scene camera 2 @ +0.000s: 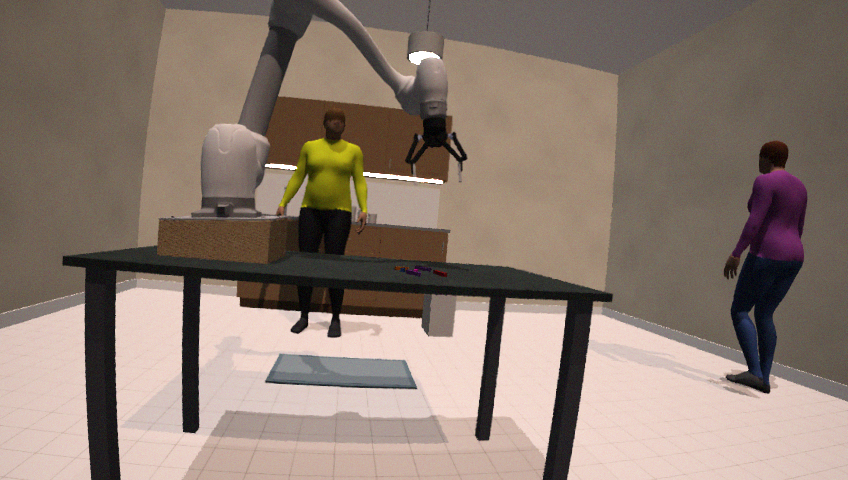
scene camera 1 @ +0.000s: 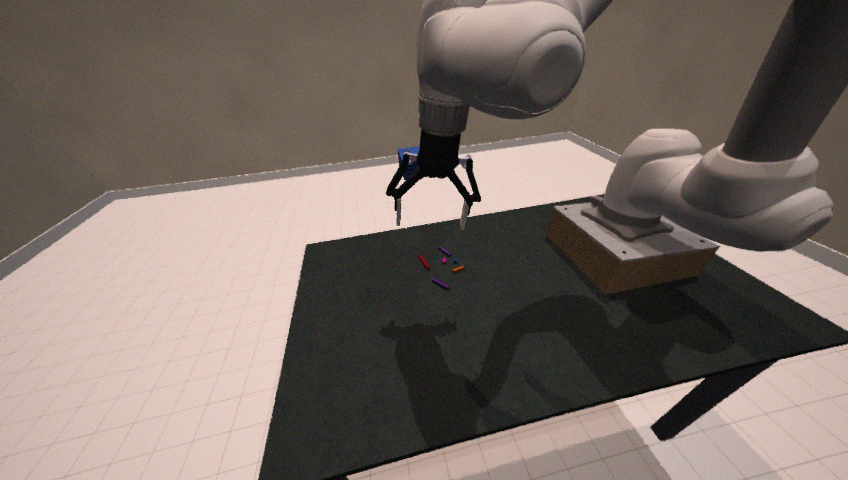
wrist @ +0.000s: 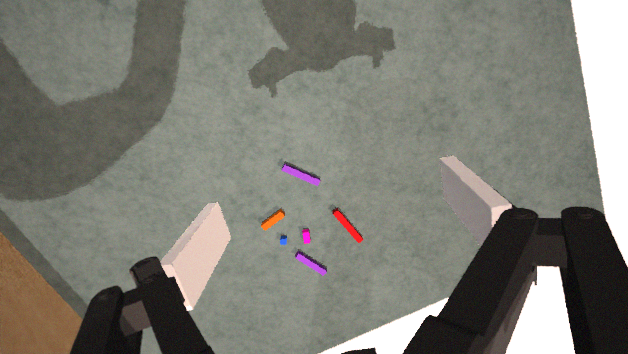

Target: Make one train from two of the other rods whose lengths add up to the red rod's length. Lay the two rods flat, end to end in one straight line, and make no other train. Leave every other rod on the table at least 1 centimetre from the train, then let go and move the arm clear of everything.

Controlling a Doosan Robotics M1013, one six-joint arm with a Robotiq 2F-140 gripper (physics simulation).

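Places are measured from the arm's base along level axes (x ahead, y left, z up), in millimetres.
Pixels of known places: gripper, fingertip midpoint: point(scene camera 2: 437, 182) point(scene camera 1: 430, 224) point(wrist: 328, 200); arm's base at its link origin: point(scene camera 2: 228, 216) point(scene camera 1: 623, 221).
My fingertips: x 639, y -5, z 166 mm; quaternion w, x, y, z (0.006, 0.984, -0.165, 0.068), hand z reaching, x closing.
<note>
For each thing: its top centre in the pictures, then the offset to it from my fingertips. Level surfaces: height alone.
- red rod at its top centre: point(wrist: 348, 227) point(scene camera 2: 440, 271) point(scene camera 1: 423, 261) dx -29, dy -176, dz -272 mm
- orange rod at its top centre: point(wrist: 272, 221) point(scene camera 1: 458, 268) dx -123, dy -98, dz -272 mm
- short magenta rod at its top centre: point(wrist: 306, 237) point(scene camera 1: 444, 260) dx -95, dy -153, dz -272 mm
- very short blue rod at its top centre: point(wrist: 283, 241) point(scene camera 1: 455, 260) dx -129, dy -138, dz -272 mm
- dark table at its surface level: dz -282 mm
The red rod point(scene camera 1: 423, 262) point(scene camera 2: 439, 273) point(wrist: 348, 225) lies flat on the table, the longest of the rods. One purple rod point(scene camera 1: 440, 284) point(wrist: 301, 174) and another purple rod point(scene camera 1: 444, 251) point(wrist: 311, 263) lie on opposite sides of the group. An orange rod point(scene camera 1: 458, 269) point(wrist: 273, 219), a short magenta rod point(scene camera 1: 443, 260) point(wrist: 306, 236) and a very short blue rod point(scene camera 1: 455, 261) point(wrist: 283, 240) lie between them. All lie apart in the wrist view, at different angles. My gripper point(scene camera 1: 430, 225) point(scene camera 2: 436, 173) point(wrist: 328, 200) is wide open and empty, high above the rods.
The dark table point(scene camera 1: 357, 368) point(scene camera 2: 333, 278) carries the arm's wooden base block point(scene camera 1: 648, 274) point(scene camera 2: 214, 239) to one side of the rods. A person in yellow point(scene camera 2: 330, 178) stands behind the table, and a person in purple point(scene camera 2: 776, 214) stands to the right. A pendant lamp point(scene camera 2: 425, 44) hangs behind the arm.
</note>
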